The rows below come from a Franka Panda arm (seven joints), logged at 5 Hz.
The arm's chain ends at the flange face. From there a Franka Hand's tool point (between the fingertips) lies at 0.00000 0.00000 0.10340 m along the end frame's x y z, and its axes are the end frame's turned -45 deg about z.
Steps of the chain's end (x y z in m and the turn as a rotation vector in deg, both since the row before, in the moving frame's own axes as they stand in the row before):
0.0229, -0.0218, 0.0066, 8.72, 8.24, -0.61
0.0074, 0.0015, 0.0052, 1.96, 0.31, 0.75
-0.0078, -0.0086, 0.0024, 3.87, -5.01, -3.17
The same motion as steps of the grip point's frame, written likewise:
0.0531, 0.0001, 0.0043, 0.34, 11.99, -0.61
0.0071, 0.0042, 0.0051, 1.17, 1.61, 0.75
-0.0012, -0.0229, 0.0018, 6.28, -0.81, -3.17

